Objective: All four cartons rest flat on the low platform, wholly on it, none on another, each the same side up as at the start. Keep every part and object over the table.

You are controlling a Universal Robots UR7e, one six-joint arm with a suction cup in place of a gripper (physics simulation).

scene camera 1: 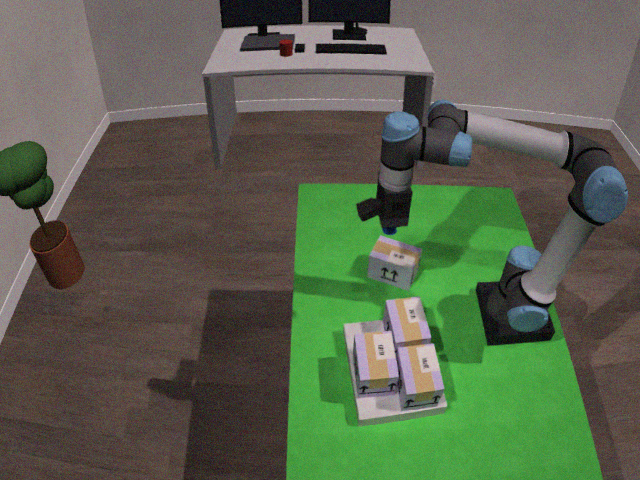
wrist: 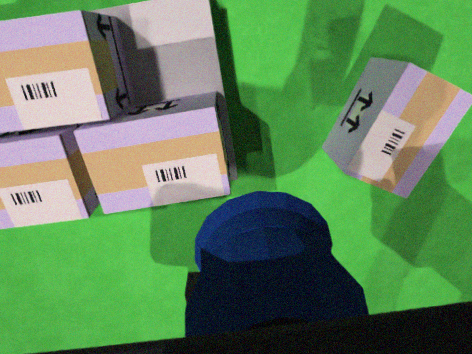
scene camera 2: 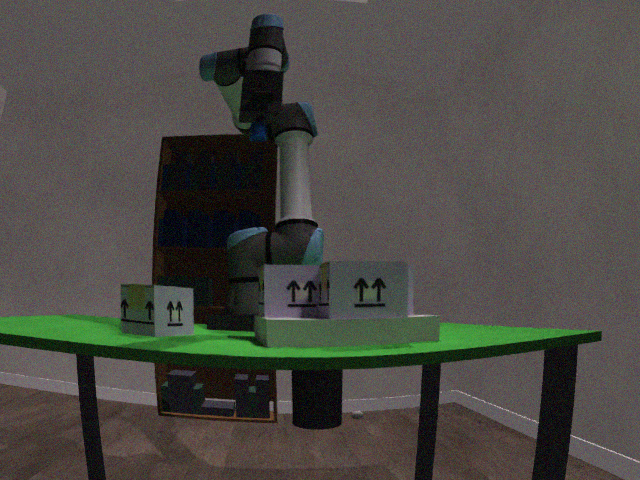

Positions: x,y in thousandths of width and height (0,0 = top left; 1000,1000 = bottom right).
Scene:
A carton shows in scene camera 1 (613,547), in the wrist view (844,332) and in scene camera 2 (237,647). A carton shows in scene camera 1 (588,776), in the wrist view (147,196) and in scene camera 2 (543,603). A carton shows in scene camera 1 (634,664), in the wrist view (359,428) and in scene camera 2 (446,607).

